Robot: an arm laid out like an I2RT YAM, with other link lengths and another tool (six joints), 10 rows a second.
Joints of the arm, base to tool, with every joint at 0 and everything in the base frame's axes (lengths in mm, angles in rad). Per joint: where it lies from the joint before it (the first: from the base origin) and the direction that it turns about. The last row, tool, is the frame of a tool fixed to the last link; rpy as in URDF.
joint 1: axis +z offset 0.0 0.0 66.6
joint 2: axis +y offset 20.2 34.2 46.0
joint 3: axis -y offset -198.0 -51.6 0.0
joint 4: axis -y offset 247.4 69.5 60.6
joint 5: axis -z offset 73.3 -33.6 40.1
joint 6: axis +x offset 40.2 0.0 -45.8
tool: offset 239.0 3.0 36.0 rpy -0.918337 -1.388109 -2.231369
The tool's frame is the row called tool.
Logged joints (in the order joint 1, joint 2, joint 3, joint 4, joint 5, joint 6), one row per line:
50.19, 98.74, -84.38, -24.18, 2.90, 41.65
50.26, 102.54, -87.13, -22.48, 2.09, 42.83
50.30, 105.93, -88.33, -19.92, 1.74, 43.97
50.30, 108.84, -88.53, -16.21, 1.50, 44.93
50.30, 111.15, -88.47, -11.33, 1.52, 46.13
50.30, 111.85, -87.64, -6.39, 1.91, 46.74
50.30, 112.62, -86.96, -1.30, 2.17, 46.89
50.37, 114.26, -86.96, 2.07, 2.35, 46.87
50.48, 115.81, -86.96, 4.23, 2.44, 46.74
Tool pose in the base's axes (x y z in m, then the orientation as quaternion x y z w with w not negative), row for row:
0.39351, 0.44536, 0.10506, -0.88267, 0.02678, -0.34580, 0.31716
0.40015, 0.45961, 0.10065, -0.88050, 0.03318, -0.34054, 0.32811
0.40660, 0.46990, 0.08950, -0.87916, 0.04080, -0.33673, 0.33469
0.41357, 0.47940, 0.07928, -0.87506, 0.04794, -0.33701, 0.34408
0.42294, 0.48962, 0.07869, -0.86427, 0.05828, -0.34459, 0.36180
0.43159, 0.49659, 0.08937, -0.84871, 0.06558, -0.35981, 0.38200
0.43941, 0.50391, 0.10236, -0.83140, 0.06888, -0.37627, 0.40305
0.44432, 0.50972, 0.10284, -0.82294, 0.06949, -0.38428, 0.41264
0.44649, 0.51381, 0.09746, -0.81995, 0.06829, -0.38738, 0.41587
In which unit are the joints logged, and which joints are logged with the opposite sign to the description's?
The joints are logged in degrees. Opposite sign: joint 3.
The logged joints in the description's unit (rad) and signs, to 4 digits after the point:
0.8760, 1.7233, 1.4727, -0.4220, 0.0506, 0.7269
0.8772, 1.7897, 1.5207, -0.3924, 0.0365, 0.7475
0.8779, 1.8488, 1.5416, -0.3477, 0.0304, 0.7674
0.8779, 1.8996, 1.5451, -0.2829, 0.0262, 0.7842
0.8779, 1.9399, 1.5441, -0.1977, 0.0265, 0.8051
0.8779, 1.9522, 1.5296, -0.1115, 0.0333, 0.8158
0.8779, 1.9656, 1.5177, -0.0227, 0.0379, 0.8184
0.8791, 1.9942, 1.5177, 0.0361, 0.0410, 0.8180
0.8810, 2.0213, 1.5177, 0.0738, 0.0426, 0.8158

